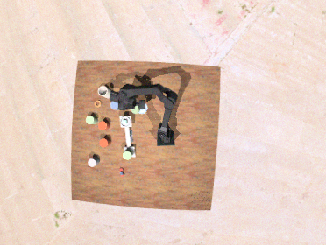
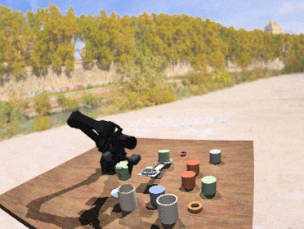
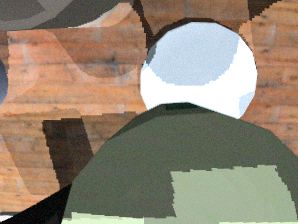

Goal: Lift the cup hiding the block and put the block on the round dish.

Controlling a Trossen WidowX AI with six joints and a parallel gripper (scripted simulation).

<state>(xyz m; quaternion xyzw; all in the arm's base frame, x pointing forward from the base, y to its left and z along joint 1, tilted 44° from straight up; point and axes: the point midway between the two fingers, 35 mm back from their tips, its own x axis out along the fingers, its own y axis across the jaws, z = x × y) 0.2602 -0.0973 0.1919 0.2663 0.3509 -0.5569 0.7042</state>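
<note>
Now: the grey-green block 12 cm to the left of my gripper tip, 7 cm ahead of it and 2 cm below it. From my gripper tip the other things lie so: round white dish: 11 cm below, 3 cm behind, 2 cm to the right; blue cylinder: 17 cm ahead, 7 cm below; balance: 24 cm to the left, 7 cm below, 5 cm ahead.
</note>
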